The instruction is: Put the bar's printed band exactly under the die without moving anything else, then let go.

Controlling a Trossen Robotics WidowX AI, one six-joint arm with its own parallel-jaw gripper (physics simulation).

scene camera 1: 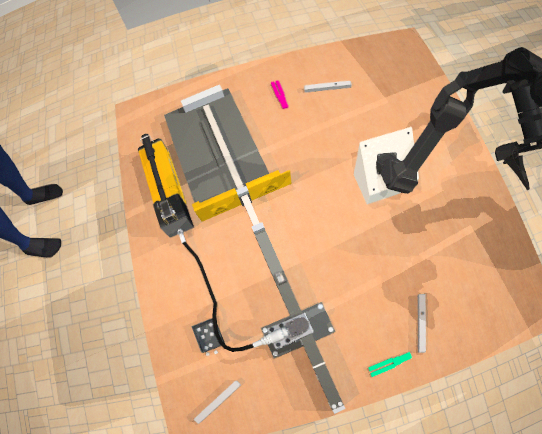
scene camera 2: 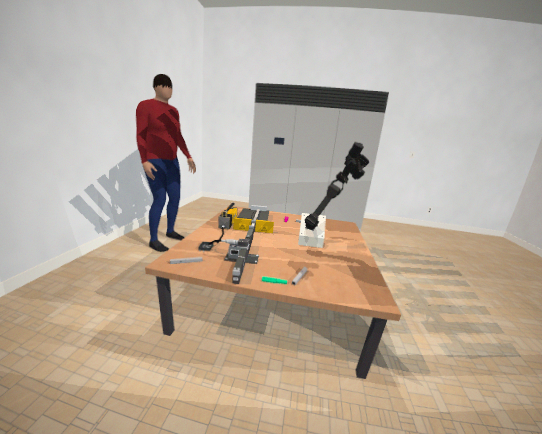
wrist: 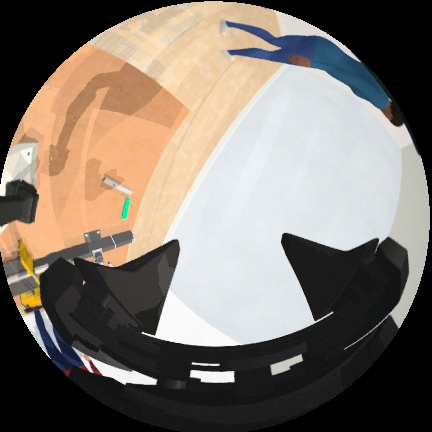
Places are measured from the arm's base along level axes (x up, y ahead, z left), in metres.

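Pixels of known places: gripper, fingertip midpoint: [scene camera 2: 353, 177] [wrist: 231, 241]; arm's base at its link origin: [scene camera 1: 386, 163] [scene camera 2: 310, 225].
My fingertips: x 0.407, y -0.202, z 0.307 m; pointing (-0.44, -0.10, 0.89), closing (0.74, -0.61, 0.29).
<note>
For each thing: its top centre in the pictures, then the offset to it from my fingertips. "pt": a spot on its surface instead. Level surfaces: height alone.
- long dark bar at a spot on its surface: [scene camera 1: 325, 381] [wrist: 121, 243] pt dx -0.470, dy +0.503, dz +0.267 m
- metal head at a spot on its surface: [scene camera 1: 300, 326] pt dx -0.426, dy +0.542, dz +0.106 m
- dark base plate at its surface level: dx -0.538 m
- yellow pump at a spot on its surface: [scene camera 1: 159, 165] pt dx -0.462, dy +0.899, dz -0.479 m
- black hose at a spot on its surface: [scene camera 1: 215, 300] pt dx -0.536, dy +0.778, dz -0.026 m
- dark tray at its surface level: dx -0.495 m
- yellow plate at a spot on its surface: [scene camera 1: 215, 209] pt dx -0.501, dy +0.735, dz -0.302 m
- pink clip at its top centre: [scene camera 1: 279, 93] dx -0.533, dy +0.459, dz -0.725 m
- green clip at its top centre: [scene camera 1: 391, 363] [scene camera 2: 274, 279] [wrist: 125, 208] dx -0.533, dy +0.304, dz +0.260 m
- small black block at a spot on its surface: [scene camera 1: 202, 342] pt dx -0.544, dy +0.838, dz +0.095 m
A long dark bar [scene camera 1: 325, 381] [scene camera 2: 239, 267] [wrist: 122, 239] with a thin white line across it runs through a metal head [scene camera 1: 300, 326] on a dark base plate [scene camera 1: 322, 320]. The line lies outside the head, toward the near end. The die cannot be made out clearly. Loose pale bars [scene camera 1: 327, 86] [scene camera 1: 422, 325] [scene camera 1: 217, 401] lie flat on the table; two have a dark spot. Which bar carries the printed band is unclear. My gripper [wrist: 231, 241] is open and empty, raised well away from the bars; part of it shows at the right edge in scene camera 1.
A yellow pump [scene camera 1: 159, 165] connects by a black hose [scene camera 1: 215, 300] to the head. A dark tray [scene camera 1: 195, 145] adjoins a yellow plate [scene camera 1: 215, 209]. A pink clip [scene camera 1: 280, 95], green clip [scene camera 1: 390, 365] and small black block [scene camera 1: 202, 342] lie around. My arm stands on a white base [scene camera 1: 387, 141].
</note>
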